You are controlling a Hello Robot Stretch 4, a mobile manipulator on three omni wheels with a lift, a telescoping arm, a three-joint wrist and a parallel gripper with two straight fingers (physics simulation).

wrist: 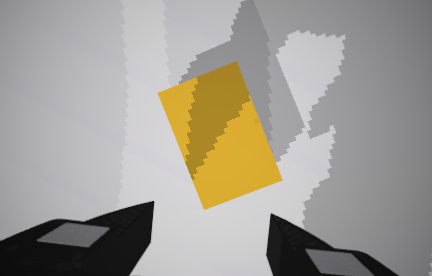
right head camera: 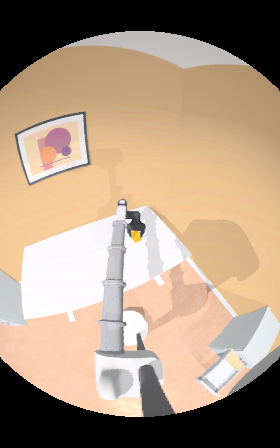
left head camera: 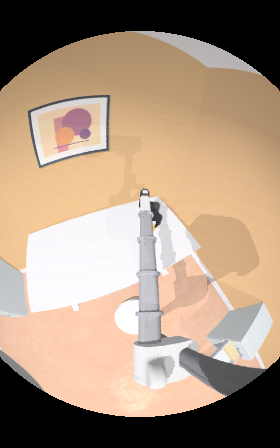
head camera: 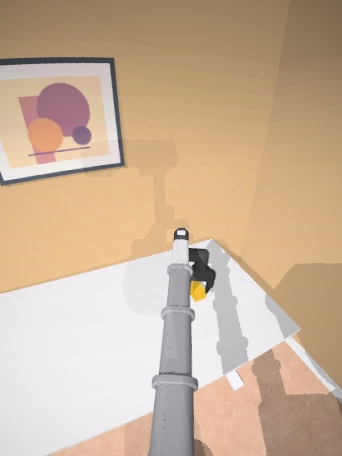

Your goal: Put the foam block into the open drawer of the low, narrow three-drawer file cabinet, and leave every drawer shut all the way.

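Places are measured from the robot's base along level axes (x left, y back, z up), in millimetres.
Pixels of known places: gripper, fingertip midpoint: (wrist: 210,227) (right head camera: 135,236) (head camera: 197,292); robot's base, link origin: (right head camera: 128,326) (left head camera: 133,315).
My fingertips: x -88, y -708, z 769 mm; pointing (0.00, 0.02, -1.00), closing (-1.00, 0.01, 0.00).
Ahead of a thing's pixels: the offset from my fingertips to its top centre. "spot": to the spot under its first point. Level surfaces: height alone.
The yellow foam block @(dx -1, dy -54, dz -32 mm) (head camera: 198,292) (right head camera: 136,237) (wrist: 222,135) lies on the white table near its back right part. A sliver of it shows beside the arm in the left head view. My gripper (wrist: 210,227) is open and empty above the table. In the wrist view its fingertips stand apart at the near end of the block, and the block is not between them. A grey file cabinet @(spot: dx -1071, dy +1030, dz -346 mm) (left head camera: 240,322) (right head camera: 241,330) stands on the floor at the lower right with one drawer (right head camera: 216,376) pulled out. A pale yellow patch shows inside that drawer. Its other drawers are hidden.
The white table @(dz -77 mm) (head camera: 85,350) (left head camera: 80,260) (right head camera: 65,270) stands against the wall under a framed picture (head camera: 62,112). A round white object (left head camera: 126,316) (right head camera: 136,325) is on the floor beside the arm. Another grey cabinet @(spot: dx +1687, dy +795, dz -503 mm) (left head camera: 11,290) (right head camera: 9,299) shows at the left edge.
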